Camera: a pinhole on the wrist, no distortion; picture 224 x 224 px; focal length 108.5 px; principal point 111.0 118.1 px. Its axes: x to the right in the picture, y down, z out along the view. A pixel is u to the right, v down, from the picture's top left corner.
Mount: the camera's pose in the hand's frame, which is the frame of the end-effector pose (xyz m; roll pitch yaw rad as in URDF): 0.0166 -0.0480 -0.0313 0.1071 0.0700 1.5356
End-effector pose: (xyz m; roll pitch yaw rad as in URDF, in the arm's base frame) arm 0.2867 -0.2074 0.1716 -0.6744 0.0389 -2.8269
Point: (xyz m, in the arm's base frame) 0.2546 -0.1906 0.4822
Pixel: 29.3 128.7
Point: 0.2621 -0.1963 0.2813
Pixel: 66.2 129.4
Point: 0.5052 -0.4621 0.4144
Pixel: 140.1 173.4
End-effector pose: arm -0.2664 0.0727 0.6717 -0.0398 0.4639 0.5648
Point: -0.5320 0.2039 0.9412
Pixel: outside the picture
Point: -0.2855 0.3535 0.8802
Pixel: 205.2 129.7
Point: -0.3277 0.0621 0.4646
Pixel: behind the camera
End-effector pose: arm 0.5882 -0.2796 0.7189 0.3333 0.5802 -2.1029
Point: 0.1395 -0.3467 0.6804
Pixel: 10.0 29.0
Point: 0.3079 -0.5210 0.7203
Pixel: 107.4 22.7
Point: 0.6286 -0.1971 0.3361
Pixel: behind the camera
